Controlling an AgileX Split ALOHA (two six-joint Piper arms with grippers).
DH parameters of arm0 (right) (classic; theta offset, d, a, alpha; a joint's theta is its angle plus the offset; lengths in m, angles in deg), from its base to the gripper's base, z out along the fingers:
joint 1: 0 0.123 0 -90
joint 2: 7.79 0 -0.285 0
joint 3: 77.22 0 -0.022 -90
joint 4: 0 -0.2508 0 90
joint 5: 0 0 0.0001 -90
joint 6: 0 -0.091 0 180
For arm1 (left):
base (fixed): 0 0 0 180
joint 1: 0 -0.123 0 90
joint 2: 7.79 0 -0.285 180
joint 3: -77.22 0 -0.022 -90
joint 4: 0 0.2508 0 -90
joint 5: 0 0 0.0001 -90
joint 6: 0 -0.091 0 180
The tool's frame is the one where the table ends.
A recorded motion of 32 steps. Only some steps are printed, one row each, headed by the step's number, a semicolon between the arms.
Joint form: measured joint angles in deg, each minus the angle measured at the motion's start. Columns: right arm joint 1, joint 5, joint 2, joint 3, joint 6, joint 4; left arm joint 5, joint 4, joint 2, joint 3, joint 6, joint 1.
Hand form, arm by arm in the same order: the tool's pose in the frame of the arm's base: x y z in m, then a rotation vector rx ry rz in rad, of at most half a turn. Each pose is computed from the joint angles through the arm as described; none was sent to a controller.
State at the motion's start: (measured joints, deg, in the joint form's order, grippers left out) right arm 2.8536 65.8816 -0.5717 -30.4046 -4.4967 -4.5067; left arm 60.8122 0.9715 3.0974 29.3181 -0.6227 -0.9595
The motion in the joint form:
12: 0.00 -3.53 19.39 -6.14 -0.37 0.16; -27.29 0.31 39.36 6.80 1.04 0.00
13: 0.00 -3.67 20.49 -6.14 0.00 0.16; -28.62 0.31 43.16 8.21 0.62 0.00
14: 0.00 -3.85 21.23 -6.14 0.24 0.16; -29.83 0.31 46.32 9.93 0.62 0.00
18: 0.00 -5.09 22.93 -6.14 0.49 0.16; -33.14 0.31 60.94 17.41 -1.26 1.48
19: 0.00 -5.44 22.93 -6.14 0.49 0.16; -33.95 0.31 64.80 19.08 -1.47 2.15
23: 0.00 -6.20 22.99 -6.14 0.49 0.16; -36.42 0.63 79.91 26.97 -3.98 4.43
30: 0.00 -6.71 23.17 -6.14 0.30 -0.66; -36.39 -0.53 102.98 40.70 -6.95 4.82
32: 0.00 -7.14 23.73 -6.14 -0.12 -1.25; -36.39 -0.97 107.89 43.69 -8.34 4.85
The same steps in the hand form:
12: 0.0376 0.0080 0.3099 0.0439 2.2645 0.1664; 0.1436 0.0035 0.3061 -0.0129 2.1794 0.0294
13: 0.0413 0.0082 0.3093 0.0378 2.2811 0.1622; 0.1580 0.0037 0.3058 -0.0042 2.1979 0.0331
14: 0.0439 0.0083 0.3089 0.0340 2.2908 0.1596; 0.1708 0.0039 0.3081 -0.0037 2.2020 0.0328
18: 0.0507 0.0086 0.3090 0.0315 2.2988 0.1569; 0.2305 -0.0011 0.3032 0.0645 2.2680 0.0348
19: 0.0511 0.0086 0.3094 0.0317 2.2926 0.1571; 0.2461 -0.0042 0.2974 0.0833 2.2914 0.0301
23: 0.0521 0.0086 0.3103 0.0322 2.2804 0.1575; 0.3076 -0.0176 0.2699 0.1919 2.3681 0.0353
30: 0.0531 0.0097 0.3108 0.0384 2.2746 0.1772; 0.3921 -0.0262 0.1980 0.2606 2.5262 0.0324
32: 0.0553 0.0106 0.3109 0.0492 2.2768 0.1937; 0.4075 -0.0277 0.1780 0.2880 2.5570 0.0333

